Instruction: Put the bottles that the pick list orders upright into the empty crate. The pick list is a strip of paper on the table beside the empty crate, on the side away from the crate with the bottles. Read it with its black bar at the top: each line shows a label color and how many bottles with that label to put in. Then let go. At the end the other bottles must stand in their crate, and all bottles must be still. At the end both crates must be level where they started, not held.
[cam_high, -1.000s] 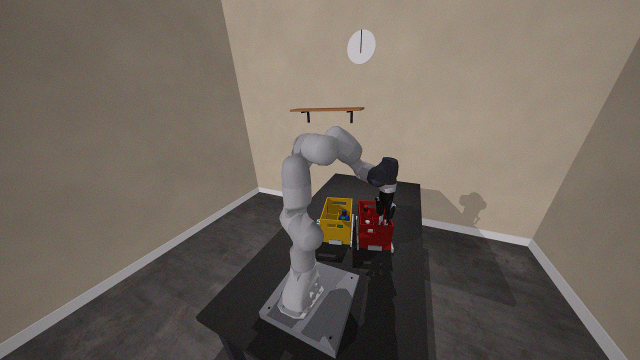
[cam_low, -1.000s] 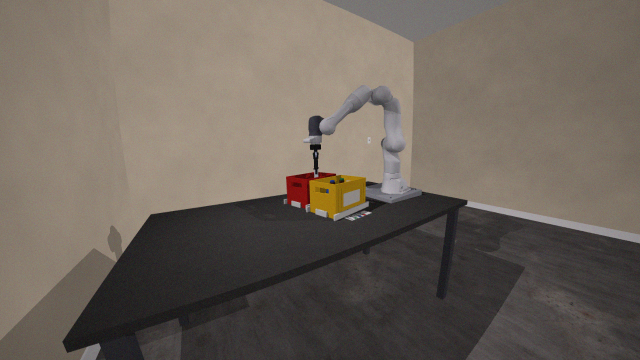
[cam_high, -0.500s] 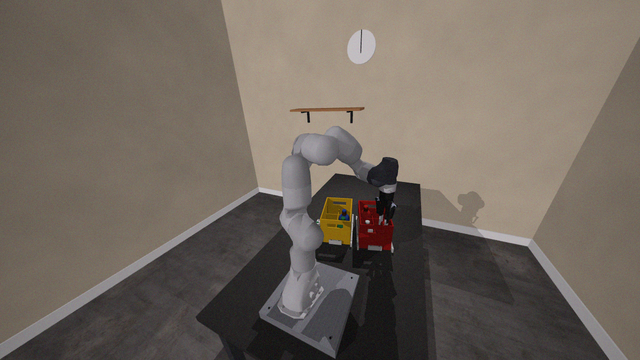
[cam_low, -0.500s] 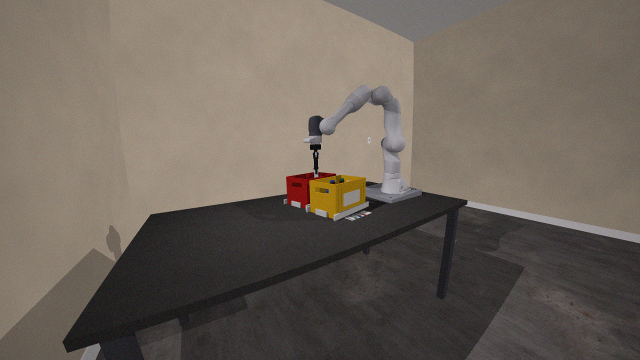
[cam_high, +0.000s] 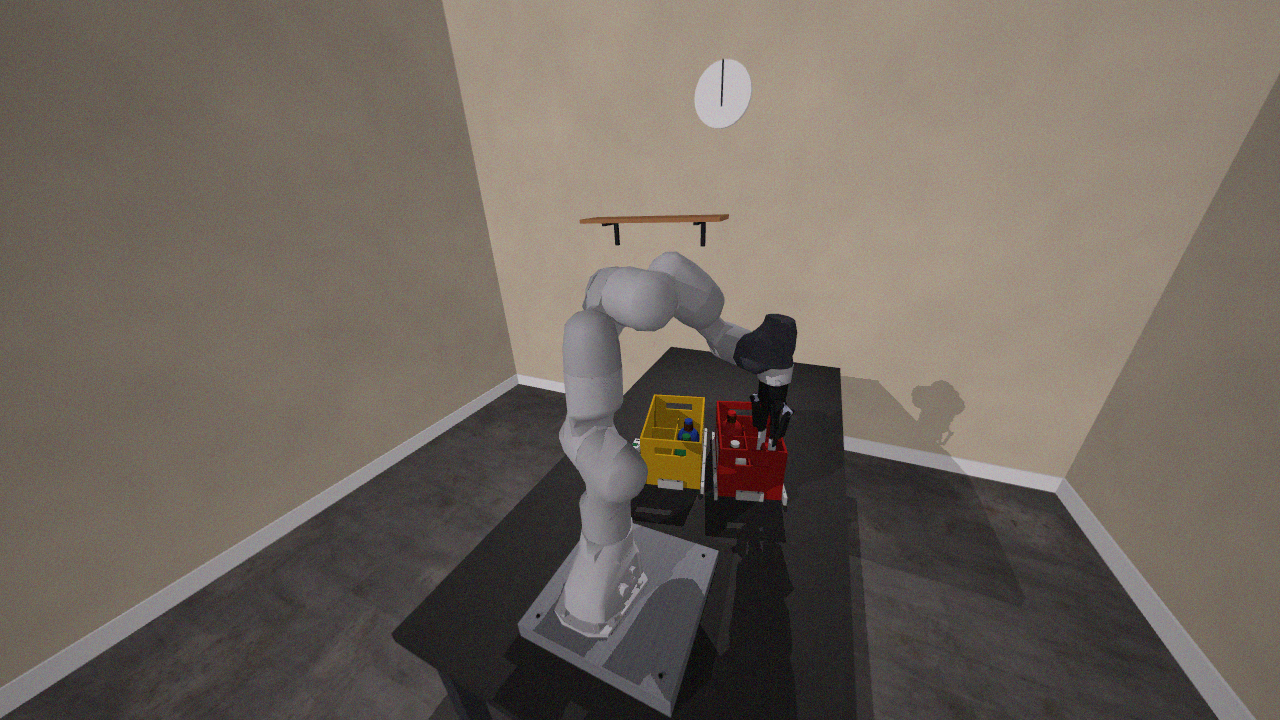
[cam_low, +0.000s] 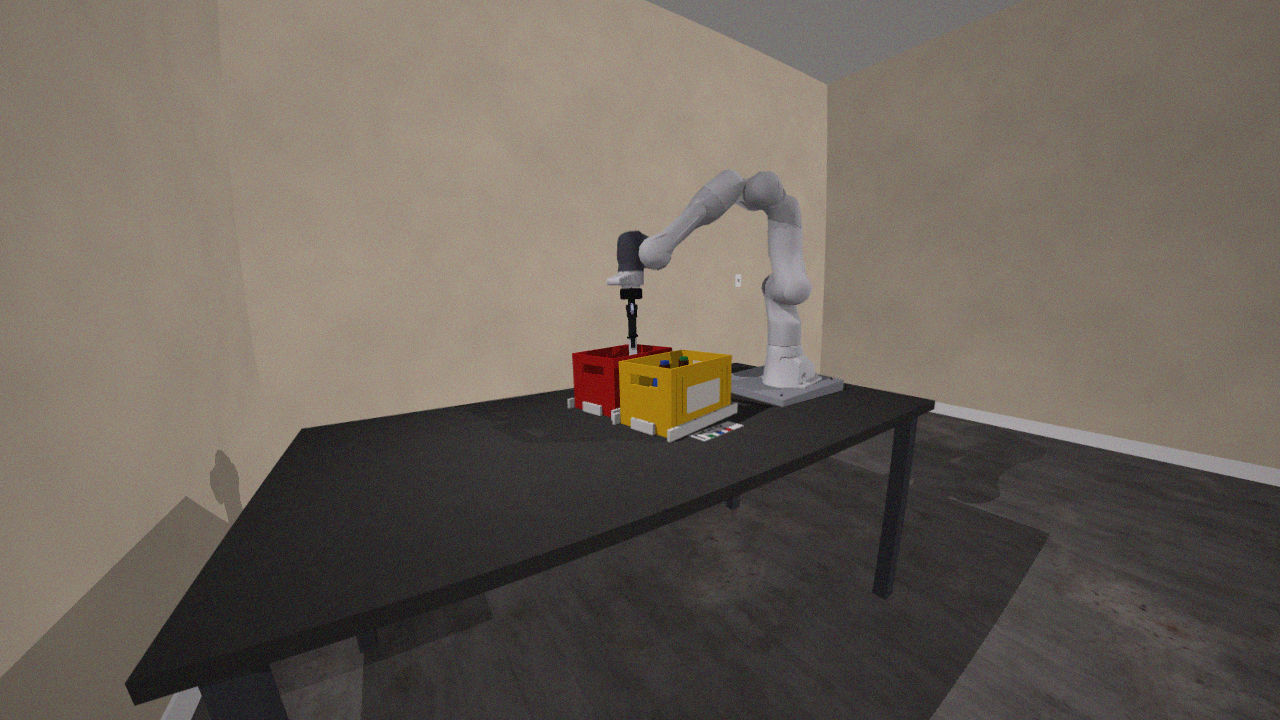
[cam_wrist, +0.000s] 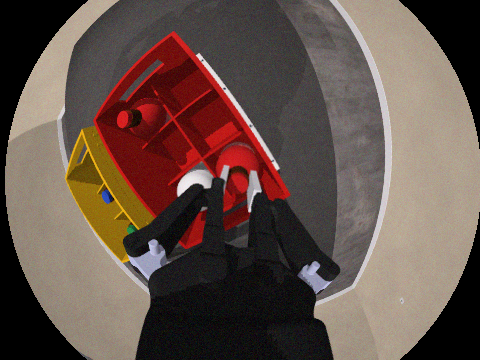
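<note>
Right now the white-capped bottle is 20 mm behind my hand, 90 mm to the left of it and 80 mm below it. The rest, counted from my hand: green-labelled bottle: 40 mm behind, 230 mm to the left, 80 mm below; then red crate: 70 mm ahead, 70 mm to the left, 90 mm below; then blue-labelled bottle: 50 mm ahead, 250 mm to the left, 80 mm below.
</note>
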